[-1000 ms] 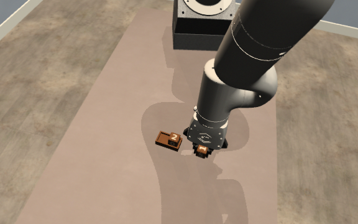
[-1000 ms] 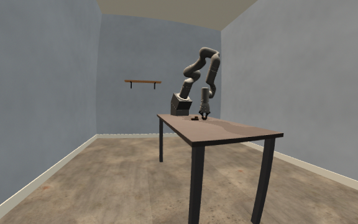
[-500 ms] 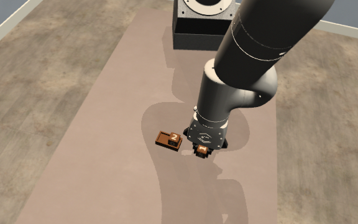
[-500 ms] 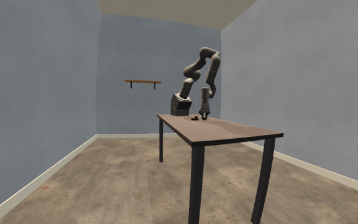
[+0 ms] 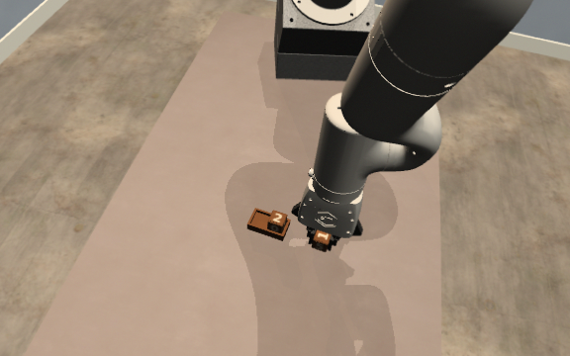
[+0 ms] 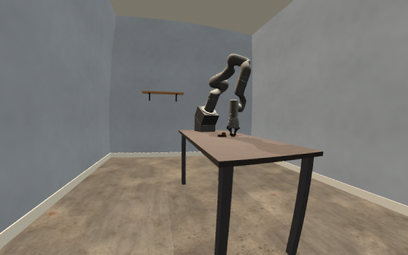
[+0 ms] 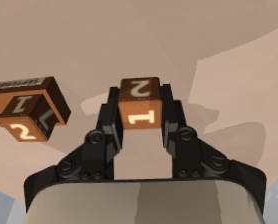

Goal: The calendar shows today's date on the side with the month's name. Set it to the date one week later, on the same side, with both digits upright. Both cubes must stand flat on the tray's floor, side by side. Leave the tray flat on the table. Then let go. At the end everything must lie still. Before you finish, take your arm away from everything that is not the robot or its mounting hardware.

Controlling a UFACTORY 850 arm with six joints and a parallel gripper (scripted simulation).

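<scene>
Right now the wooden cube is 90 mm to the right of my hand, 10 mm below it and 10 mm behind it. Round my hand: wooden tray (110 mm to the right, 20 mm below, 20 mm behind).
</scene>
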